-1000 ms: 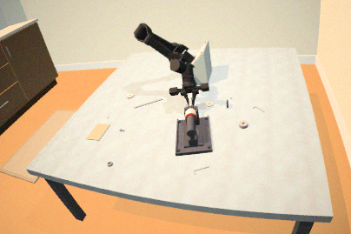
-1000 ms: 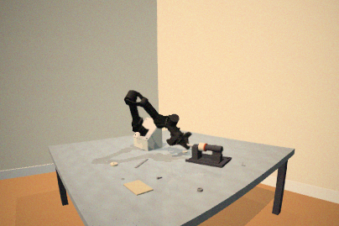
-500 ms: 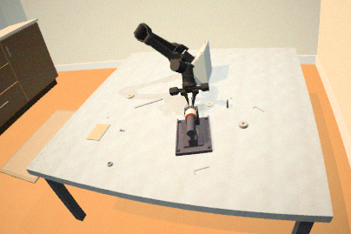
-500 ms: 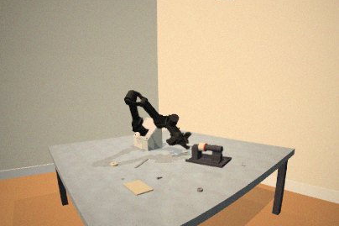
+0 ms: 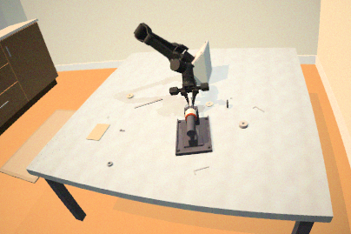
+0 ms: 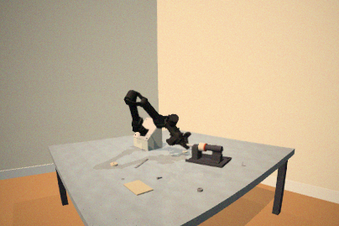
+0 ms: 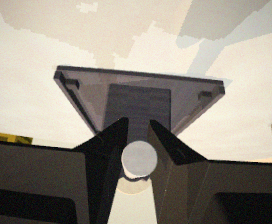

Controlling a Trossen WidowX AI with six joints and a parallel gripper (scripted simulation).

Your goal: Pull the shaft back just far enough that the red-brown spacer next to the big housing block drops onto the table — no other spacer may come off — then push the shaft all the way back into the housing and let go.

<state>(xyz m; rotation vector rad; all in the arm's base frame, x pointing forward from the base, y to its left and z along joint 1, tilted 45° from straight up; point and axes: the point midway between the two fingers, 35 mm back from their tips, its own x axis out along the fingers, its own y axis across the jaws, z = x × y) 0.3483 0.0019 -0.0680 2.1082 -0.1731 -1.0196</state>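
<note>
Right now my gripper tip is 9 cm short of the pale spacer, 2 cm to the right of it and 2 cm below it. Also, from my gripper tip: tan card (46 cm to the right, 14 cm ahead, 5 cm below); then thin rod (27 cm to the right, 11 cm behind, 5 cm below); then white spacer (11 cm ahead, 2 cm to the left, 2 cm above).
</note>
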